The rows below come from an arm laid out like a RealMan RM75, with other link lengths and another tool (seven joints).
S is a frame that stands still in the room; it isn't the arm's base.
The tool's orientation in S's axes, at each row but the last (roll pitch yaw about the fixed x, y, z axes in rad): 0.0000, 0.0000, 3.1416; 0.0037, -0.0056, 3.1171; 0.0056, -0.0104, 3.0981; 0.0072, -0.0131, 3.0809
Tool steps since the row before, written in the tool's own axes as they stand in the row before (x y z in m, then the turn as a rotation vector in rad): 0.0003, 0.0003, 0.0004, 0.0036, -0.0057, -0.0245; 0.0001, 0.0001, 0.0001, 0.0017, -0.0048, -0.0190; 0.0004, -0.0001, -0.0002, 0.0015, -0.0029, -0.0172; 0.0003, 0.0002, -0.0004, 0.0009, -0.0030, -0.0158
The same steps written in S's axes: -0.0003, -0.0003, 0.0004, -0.0036, 0.0057, -0.0245; -0.0001, -0.0001, 0.0001, -0.0017, 0.0048, -0.0190; -0.0004, 0.0001, -0.0002, -0.0016, 0.0029, -0.0172; -0.0003, -0.0002, -0.0004, -0.0009, 0.0029, -0.0158
